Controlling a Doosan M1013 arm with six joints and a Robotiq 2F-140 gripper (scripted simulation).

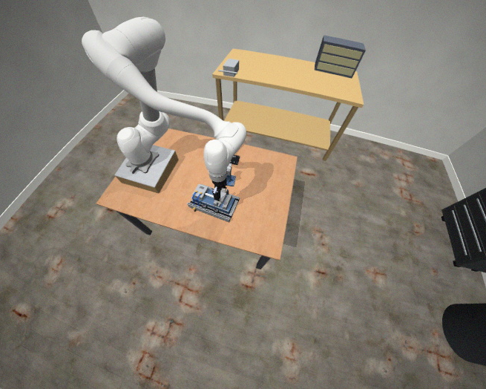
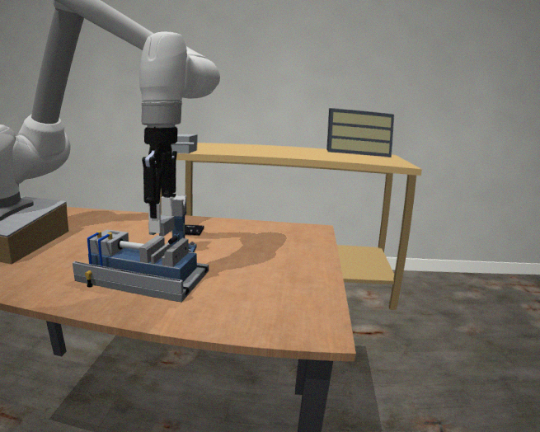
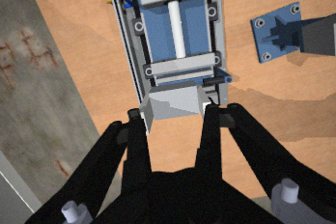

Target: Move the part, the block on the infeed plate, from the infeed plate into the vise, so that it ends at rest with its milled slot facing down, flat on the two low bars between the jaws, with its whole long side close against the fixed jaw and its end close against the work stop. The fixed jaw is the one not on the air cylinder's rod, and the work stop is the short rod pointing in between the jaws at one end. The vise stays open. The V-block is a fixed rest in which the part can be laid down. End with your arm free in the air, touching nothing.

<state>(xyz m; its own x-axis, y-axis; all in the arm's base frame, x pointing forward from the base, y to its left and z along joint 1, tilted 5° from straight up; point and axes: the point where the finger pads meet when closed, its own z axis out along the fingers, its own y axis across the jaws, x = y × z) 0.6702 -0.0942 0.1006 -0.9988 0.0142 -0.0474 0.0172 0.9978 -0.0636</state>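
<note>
My gripper is now 3 cm above the part. Also, from my hand: work stop (7 cm to the left, 8 cm below); moving jaw (4 cm behind, 2 cm to the left, 9 cm below); fixed jaw (3 cm ahead, 2 cm to the left, 9 cm below).
</note>
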